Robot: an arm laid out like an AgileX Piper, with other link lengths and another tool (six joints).
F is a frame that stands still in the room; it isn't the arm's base.
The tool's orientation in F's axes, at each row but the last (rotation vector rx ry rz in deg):
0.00 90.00 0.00
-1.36 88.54 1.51
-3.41 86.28 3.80
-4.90 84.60 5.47
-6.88 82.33 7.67
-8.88 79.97 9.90
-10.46 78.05 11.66
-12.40 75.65 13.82
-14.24 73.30 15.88
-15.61 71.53 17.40
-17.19 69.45 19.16
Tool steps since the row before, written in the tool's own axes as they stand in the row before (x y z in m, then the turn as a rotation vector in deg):
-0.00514 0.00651 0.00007 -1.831 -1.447 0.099
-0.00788 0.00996 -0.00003 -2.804 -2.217 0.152
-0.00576 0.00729 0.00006 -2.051 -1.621 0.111
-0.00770 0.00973 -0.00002 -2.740 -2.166 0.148
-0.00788 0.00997 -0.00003 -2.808 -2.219 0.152
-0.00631 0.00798 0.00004 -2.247 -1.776 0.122
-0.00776 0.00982 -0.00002 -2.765 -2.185 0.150
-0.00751 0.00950 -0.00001 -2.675 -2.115 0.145
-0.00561 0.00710 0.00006 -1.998 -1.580 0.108
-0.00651 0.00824 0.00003 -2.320 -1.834 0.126
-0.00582 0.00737 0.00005 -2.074 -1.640 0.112
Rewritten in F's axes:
0.00007 0.00651 0.00514 0.099 -1.447 1.831
-0.00055 0.00994 0.00789 0.152 -2.217 2.804
-0.00090 0.00723 0.00576 0.111 -1.621 2.051
-0.00186 0.00957 0.00768 0.148 -2.166 2.740
-0.00268 0.00968 0.00779 0.152 -2.219 2.808
-0.00270 0.00762 0.00618 0.122 -1.776 2.247
-0.00398 0.00920 0.00749 0.150 -2.185 2.765
-0.00454 0.00869 0.00711 0.145 -2.115 2.675
-0.00383 0.00633 0.00521 0.108 -1.580 1.998
-0.00489 0.00716 0.00592 0.126 -1.834 2.320
-0.00478 0.00622 0.00517 0.113 -1.640 2.074

